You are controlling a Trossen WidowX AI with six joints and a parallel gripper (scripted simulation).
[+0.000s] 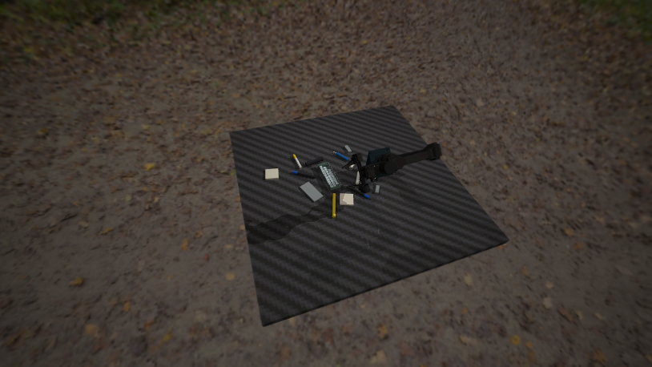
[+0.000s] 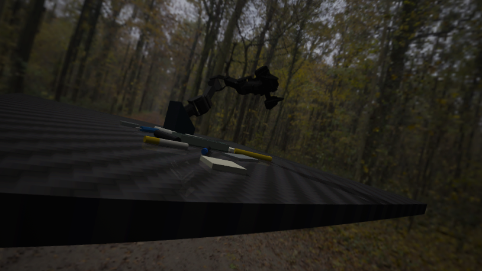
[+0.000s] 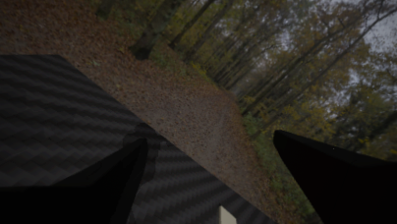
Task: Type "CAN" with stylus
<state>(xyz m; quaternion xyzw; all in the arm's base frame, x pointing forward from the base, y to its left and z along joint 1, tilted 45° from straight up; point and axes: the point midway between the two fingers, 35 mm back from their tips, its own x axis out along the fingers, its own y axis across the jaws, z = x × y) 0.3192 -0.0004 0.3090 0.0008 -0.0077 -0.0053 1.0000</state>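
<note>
Now: gripper tip 44 cm to the left of the blue stylus, 29 cm above it and 18 cm past it. Also, from my gripper tip: grey slab 29 cm below, 20 cm to the right, 9 cm ahead; then dark cylinder 42 cm to the right, 29 cm below, 1 cm behind; then yellow pencil 29 cm below, 6 cm to the right, 1 cm ahead.
</note>
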